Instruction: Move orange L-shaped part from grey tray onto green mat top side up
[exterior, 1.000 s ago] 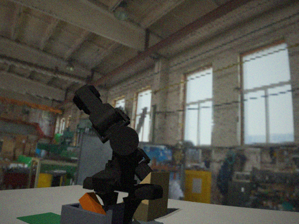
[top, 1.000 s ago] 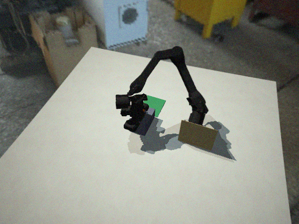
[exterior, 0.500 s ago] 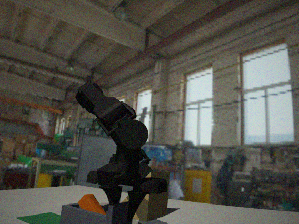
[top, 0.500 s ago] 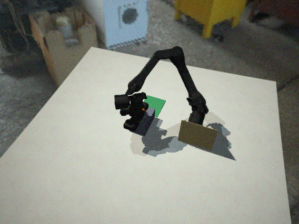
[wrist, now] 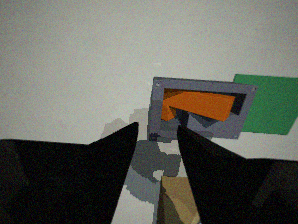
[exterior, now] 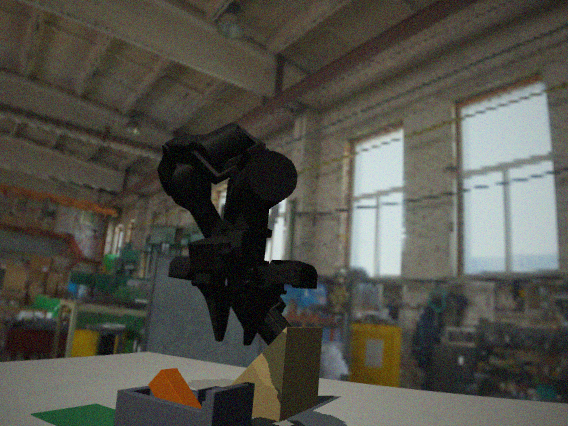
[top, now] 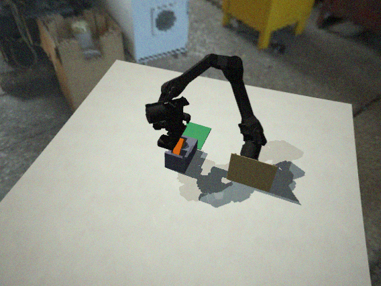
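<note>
Right now the orange L-shaped part is 1 cm behind my gripper tip, 4 cm to the right of it and 10 cm below it. Also, from my gripper tip: green mat 3 cm behind, 22 cm to the right, 16 cm below.
</note>
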